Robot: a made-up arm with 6 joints.
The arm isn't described. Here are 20 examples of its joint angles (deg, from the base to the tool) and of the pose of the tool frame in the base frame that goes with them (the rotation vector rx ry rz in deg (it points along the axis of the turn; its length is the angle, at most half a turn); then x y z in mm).
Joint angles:
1: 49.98 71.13 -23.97 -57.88 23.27 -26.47
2: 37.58 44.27 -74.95 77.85 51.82 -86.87
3: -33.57 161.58 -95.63 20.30 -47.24 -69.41
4: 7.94 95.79 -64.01 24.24 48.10 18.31
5: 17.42 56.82 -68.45 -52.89 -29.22 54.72
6: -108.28 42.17 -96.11 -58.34 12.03 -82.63
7: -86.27 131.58 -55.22 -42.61 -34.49 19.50
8: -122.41 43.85 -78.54 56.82 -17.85 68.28
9: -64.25 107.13 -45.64 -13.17 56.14 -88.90
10: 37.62 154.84 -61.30 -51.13 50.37 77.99
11: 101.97 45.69 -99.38 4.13 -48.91 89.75
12: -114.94 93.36 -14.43 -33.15 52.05 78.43
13: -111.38 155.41 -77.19 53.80 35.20 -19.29
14: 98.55 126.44 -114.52 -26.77 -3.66 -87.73
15: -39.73 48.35 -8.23 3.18 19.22 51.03
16: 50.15 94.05 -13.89 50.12 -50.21 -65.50
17: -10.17 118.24 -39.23 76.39 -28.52 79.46
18: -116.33 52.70 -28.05 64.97 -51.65 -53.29
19: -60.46 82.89 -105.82 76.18 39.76 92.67
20: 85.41 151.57 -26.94 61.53 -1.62 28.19
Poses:
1: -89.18 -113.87 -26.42 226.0 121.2 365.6
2: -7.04 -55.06 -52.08 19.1 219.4 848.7
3: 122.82 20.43 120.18 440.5 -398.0 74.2
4: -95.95 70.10 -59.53 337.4 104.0 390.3
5: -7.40 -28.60 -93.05 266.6 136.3 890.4
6: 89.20 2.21 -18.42 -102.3 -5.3 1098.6
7: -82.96 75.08 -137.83 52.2 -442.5 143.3
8: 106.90 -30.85 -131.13 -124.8 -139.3 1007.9
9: -120.44 15.79 -12.45 3.1 -238.1 265.0
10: 159.19 -8.59 64.56 207.2 25.2 53.2
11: 47.83 46.70 53.13 4.0 -89.0 1137.7
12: -2.62 -128.83 7.82 -109.9 -15.9 257.1
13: -16.14 -161.01 75.39 -32.8 -340.6 26.0
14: 30.65 -133.65 -48.42 -79.7 703.6 583.3
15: -41.20 119.58 -115.91 112.8 -109.9 312.2
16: -96.65 -53.79 -86.88 187.7 80.5 247.0
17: -54.28 -130.03 85.62 278.5 -121.0 173.7
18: 4.28 -35.15 68.32 -243.3 -221.5 532.3
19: 65.54 96.71 -35.17 293.3 -301.3 923.2
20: -152.77 36.43 -72.41 -56.5 -20.7 69.4
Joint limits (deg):
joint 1: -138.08..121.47
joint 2: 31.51..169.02
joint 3: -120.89..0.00
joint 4: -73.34..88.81
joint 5: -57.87..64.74
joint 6: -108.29..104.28
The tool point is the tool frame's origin. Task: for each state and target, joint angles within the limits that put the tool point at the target. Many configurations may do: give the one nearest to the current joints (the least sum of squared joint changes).
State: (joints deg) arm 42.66 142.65 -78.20 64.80 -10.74 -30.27
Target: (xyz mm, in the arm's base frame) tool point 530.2 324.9 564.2
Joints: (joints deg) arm 31.87 111.76 -95.72 63.80 -16.31 -29.80
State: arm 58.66 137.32 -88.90 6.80 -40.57 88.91
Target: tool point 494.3 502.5 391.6
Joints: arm 45.70 143.72 -107.55 7.36 -37.86 88.42
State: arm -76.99 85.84 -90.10 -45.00 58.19 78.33
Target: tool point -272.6 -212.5 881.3
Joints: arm -115.95 71.54 -99.62 -58.81 64.74 77.70
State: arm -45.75 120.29 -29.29 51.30 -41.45 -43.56
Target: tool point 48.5 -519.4 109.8
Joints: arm -73.67 145.38 -75.59 44.61 -43.73 -42.76
